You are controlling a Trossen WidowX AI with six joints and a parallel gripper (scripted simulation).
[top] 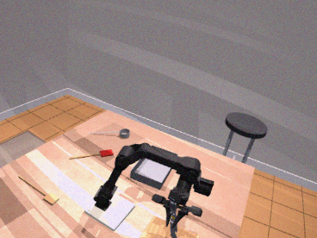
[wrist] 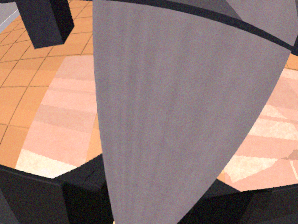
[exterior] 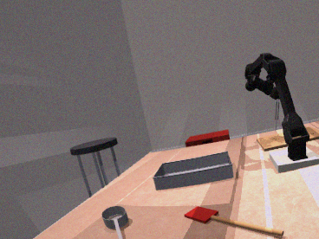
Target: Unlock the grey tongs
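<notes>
Right now the wooden board is 21 cm below my gripper tip. Also, from my gripper tip: roasting tin: 52 cm ahead, 26 cm to the left, 19 cm below.
</notes>
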